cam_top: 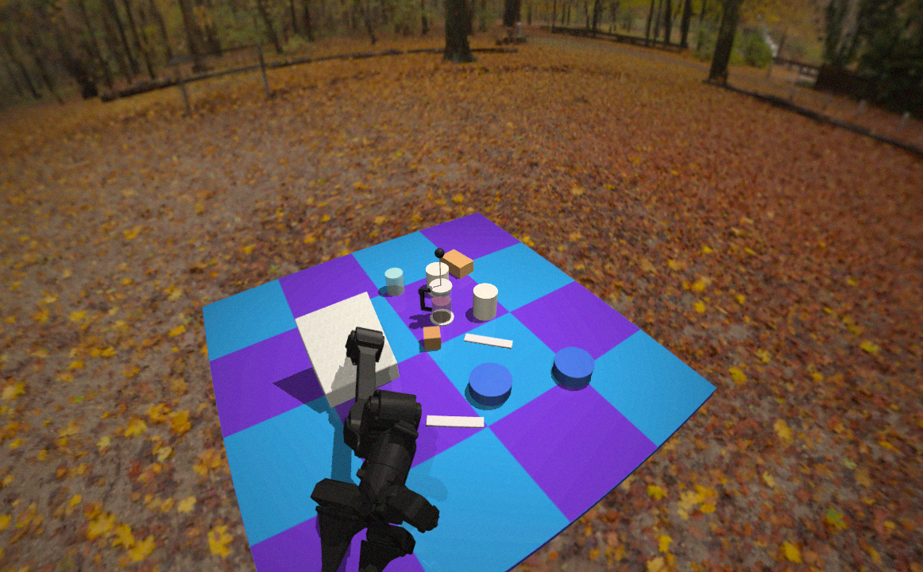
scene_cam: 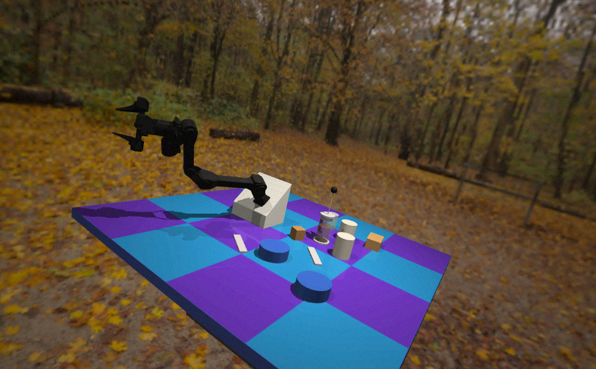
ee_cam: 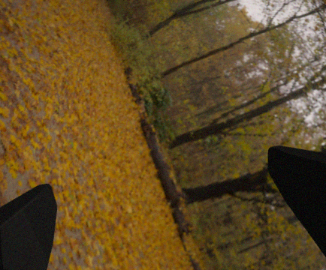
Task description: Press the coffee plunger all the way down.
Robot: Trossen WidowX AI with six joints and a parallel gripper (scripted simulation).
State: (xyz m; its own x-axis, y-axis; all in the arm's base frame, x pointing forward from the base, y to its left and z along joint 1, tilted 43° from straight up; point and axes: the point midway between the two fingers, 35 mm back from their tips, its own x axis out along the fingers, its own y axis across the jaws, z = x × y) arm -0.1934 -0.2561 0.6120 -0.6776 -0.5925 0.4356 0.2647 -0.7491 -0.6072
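Right now my gripper tip is 76 cm to the right of the coffee press, 50 cm short of it and 27 cm above it. Round my gripper tip: orange block 96 cm to the left, 70 cm ahead, 37 cm below; orange cube 65 cm to the left, 43 cm ahead, 37 cm below.
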